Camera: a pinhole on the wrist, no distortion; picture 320 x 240 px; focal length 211.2 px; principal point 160.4 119.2 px. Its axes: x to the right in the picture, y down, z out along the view. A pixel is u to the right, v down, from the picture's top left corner.
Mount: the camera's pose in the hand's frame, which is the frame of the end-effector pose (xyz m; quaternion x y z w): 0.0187 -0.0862 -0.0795 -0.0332 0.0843 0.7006 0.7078
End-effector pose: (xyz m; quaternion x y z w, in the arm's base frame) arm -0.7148 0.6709 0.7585 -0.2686 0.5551 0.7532 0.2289
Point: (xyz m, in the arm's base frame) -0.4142 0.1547 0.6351
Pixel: behind the camera
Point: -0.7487 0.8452 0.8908
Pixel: 234.1 186.1
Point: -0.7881 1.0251 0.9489
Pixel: 198.6 166.1
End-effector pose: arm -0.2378 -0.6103 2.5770 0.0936 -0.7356 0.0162 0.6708
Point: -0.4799 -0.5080 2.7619
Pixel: 283.9 25.2
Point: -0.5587 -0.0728 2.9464
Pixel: outside the picture
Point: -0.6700 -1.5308 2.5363
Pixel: outside the picture
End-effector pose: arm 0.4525 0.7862 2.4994 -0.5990 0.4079 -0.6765 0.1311
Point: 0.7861 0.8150 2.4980
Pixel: 102.5 207.2
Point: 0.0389 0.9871 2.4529
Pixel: behind the camera
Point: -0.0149 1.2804 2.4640
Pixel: behind the camera
